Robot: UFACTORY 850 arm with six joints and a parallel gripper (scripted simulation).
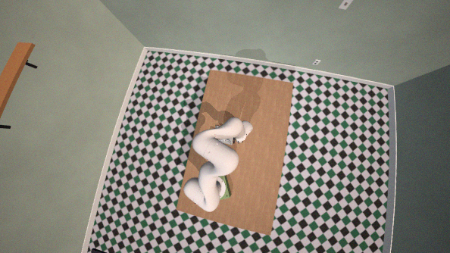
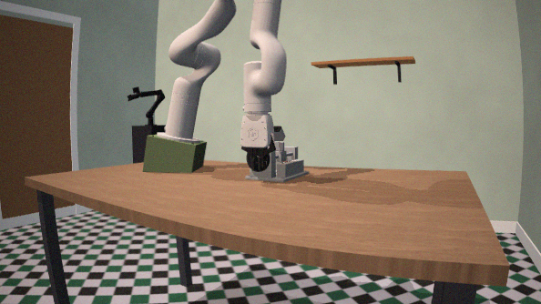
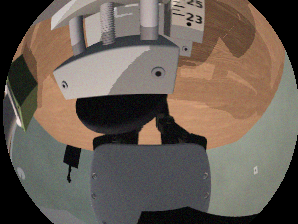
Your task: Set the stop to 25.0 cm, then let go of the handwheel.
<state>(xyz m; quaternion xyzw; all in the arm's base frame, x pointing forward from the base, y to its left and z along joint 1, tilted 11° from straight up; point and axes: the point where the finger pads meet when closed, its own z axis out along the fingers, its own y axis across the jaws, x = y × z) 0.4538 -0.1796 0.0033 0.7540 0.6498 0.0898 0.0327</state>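
My gripper is now 20 mm to the right of the handwheel.
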